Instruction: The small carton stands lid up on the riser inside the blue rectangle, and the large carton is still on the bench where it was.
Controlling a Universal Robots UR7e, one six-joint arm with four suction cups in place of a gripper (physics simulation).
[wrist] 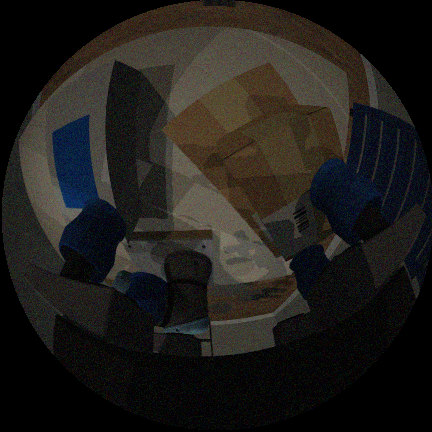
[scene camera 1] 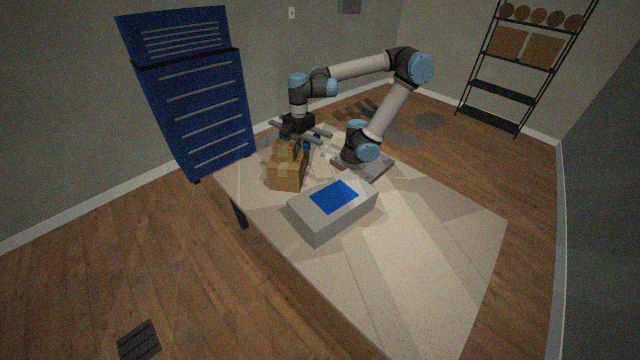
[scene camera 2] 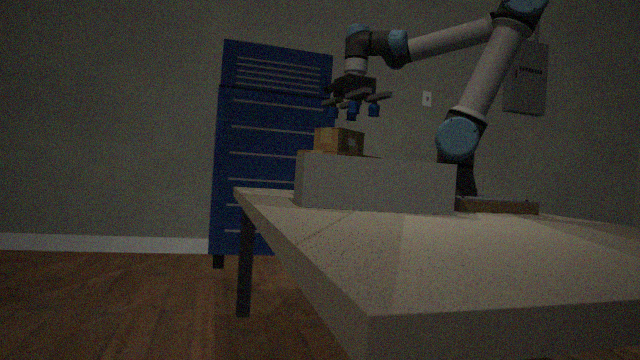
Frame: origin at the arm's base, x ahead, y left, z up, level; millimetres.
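Seen in the pictures: hand, tool point: (wrist: pixel 222 249) (scene camera 1: pixel 299 139) (scene camera 2: pixel 352 116); arm's base, link origin: (wrist: pixel 187 264) (scene camera 1: pixel 352 156).
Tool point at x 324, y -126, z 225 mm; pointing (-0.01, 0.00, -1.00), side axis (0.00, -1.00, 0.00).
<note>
Offsets run from my tool point to a thing's top centre. Level surfaces: height alone.
The small carton @(dx -4, dy -87, dz -37 mm) (scene camera 1: pixel 285 149) (scene camera 2: pixel 327 140) (wrist: pixel 267 162) stands on top of the large carton @(dx -28, dy -96, dz -115 mm) (scene camera 1: pixel 283 177) (wrist: pixel 200 117), which stands on the bench @(dz -264 mm) (scene camera 1: pixel 425 250) (scene camera 2: pixel 450 260). In scene camera 2 the riser @(dx +76, dy +253, dz -144 mm) (scene camera 1: pixel 306 214) (scene camera 2: pixel 375 182) (wrist: pixel 120 150) hides most of the large carton. The blue rectangle @(dx +76, dy +253, dz -144 mm) (scene camera 1: pixel 334 196) (wrist: pixel 75 162) on the riser's top has no carton on it. My suction gripper (scene camera 1: pixel 300 141) (scene camera 2: pixel 353 112) is off and holds nothing. Its blue cups hang a small gap above the small carton. A white barcode label shows beside the small carton in the wrist view.
A tall blue tool cabinet (scene camera 1: pixel 200 105) (scene camera 2: pixel 270 142) (wrist: pixel 382 150) stands behind the cartons at the bench's end. The robot's base plate (scene camera 1: pixel 376 170) is on the bench behind the riser. A shelf rack (scene camera 1: pixel 502 92) stands in the far corner.
</note>
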